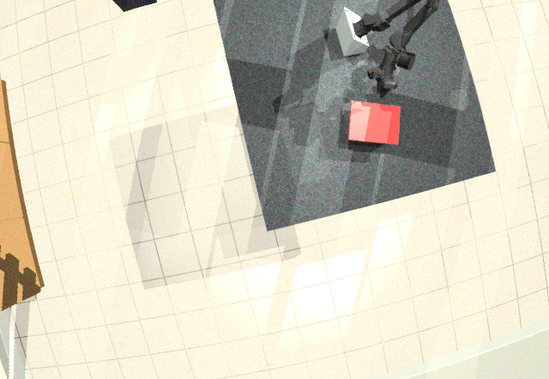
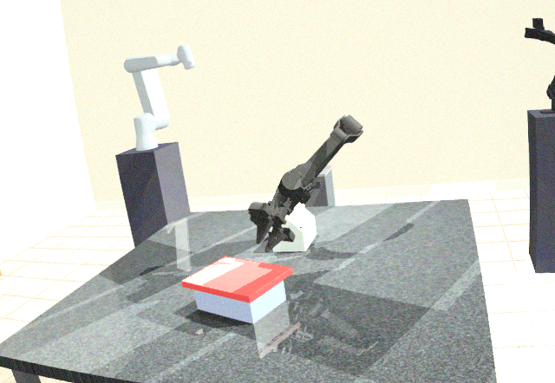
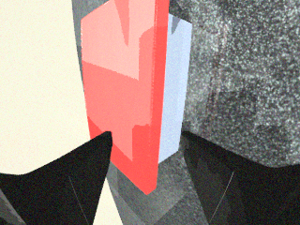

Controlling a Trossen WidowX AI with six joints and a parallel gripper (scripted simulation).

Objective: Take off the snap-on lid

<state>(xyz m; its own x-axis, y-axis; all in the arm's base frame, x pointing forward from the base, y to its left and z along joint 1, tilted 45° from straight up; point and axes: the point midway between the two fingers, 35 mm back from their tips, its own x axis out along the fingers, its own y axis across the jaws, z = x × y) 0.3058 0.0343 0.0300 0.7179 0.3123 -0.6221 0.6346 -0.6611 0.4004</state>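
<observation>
Now: gripper tip 120 mm short of the red lid, 40 mm to the left of it and 40 mm above it. Round my gripper tip: storage box: 120 mm ahead, 40 mm to the right, 80 mm below.
</observation>
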